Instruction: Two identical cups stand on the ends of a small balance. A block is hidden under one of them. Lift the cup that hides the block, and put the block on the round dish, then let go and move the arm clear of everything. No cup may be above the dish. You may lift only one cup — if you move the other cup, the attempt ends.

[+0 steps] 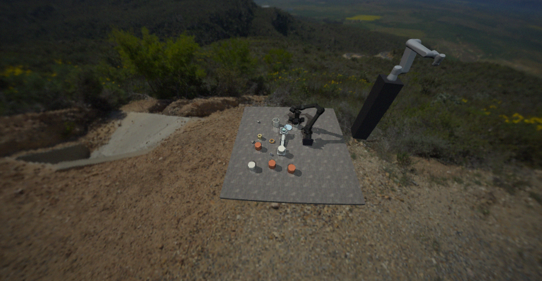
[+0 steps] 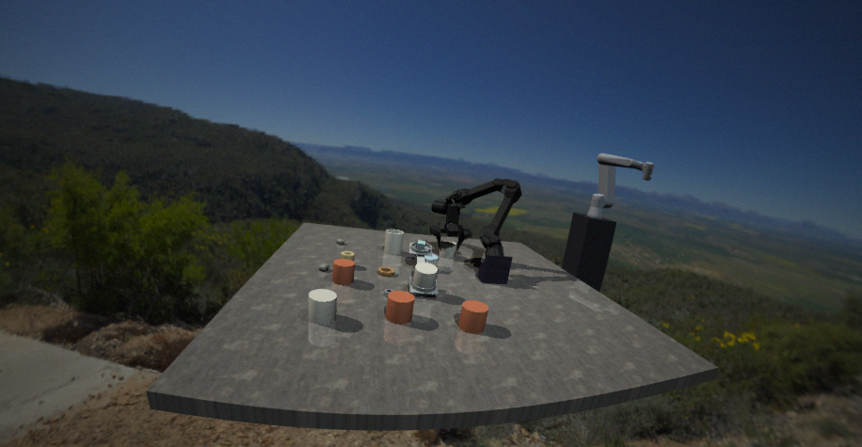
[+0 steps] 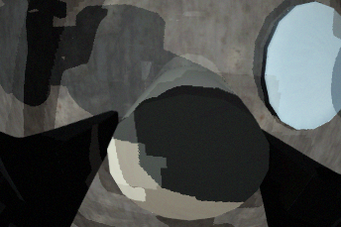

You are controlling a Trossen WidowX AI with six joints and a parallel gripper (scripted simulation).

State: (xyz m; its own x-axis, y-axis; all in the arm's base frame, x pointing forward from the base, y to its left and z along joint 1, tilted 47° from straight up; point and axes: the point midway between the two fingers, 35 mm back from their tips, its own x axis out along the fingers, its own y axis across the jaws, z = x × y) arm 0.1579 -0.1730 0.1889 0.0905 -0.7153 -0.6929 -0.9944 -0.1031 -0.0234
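Right now the teal block is 13 cm ahead of my gripper tip, 18 cm to the left of it and 6 cm above it. Round my gripper tip: grey balance (13 cm ahead, 30 cm to the left, 1 cm above); round dish (10 cm ahead, 5 cm to the left, 3 cm below).
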